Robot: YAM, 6 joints.
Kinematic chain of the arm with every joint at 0, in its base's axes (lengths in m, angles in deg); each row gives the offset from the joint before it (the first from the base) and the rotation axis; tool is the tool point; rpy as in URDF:
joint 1: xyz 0 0 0.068 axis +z
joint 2: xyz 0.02 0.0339 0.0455 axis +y
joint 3: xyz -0.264 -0.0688 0 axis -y
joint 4: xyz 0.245 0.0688 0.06 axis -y
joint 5: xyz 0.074 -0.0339 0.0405 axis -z
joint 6: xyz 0.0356 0 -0.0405 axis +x
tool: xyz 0 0 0 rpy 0 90 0
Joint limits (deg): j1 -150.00..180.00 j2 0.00..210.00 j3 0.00..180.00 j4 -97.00..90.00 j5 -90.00..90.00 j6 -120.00..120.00
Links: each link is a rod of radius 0.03 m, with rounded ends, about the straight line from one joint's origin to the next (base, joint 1, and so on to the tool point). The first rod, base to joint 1, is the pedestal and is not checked.
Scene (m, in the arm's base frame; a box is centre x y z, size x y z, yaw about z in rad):
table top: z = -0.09
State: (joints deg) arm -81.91 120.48 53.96 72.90 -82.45 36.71
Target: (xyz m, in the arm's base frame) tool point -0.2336 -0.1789 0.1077
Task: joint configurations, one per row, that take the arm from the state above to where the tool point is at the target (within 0.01 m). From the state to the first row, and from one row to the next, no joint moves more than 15 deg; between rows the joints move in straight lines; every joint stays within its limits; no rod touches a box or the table.
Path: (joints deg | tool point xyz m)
1: -95.43 119.12 49.36 73.04 -83.14 36.71 | 0.0004 -0.3693 0.1395
2: -108.94 117.76 44.75 73.19 -83.82 36.71 | -0.0800 -0.3423 0.1306
3: -122.46 116.40 40.15 73.33 -84.51 36.71 | -0.1479 -0.2985 0.1223
4: -135.97 115.04 35.54 73.48 -85.20 36.71 | -0.1996 -0.2423 0.1147
5: -149.49 113.67 30.94 73.62 -85.88 36.71 | -0.2336 -0.1789 0.1077

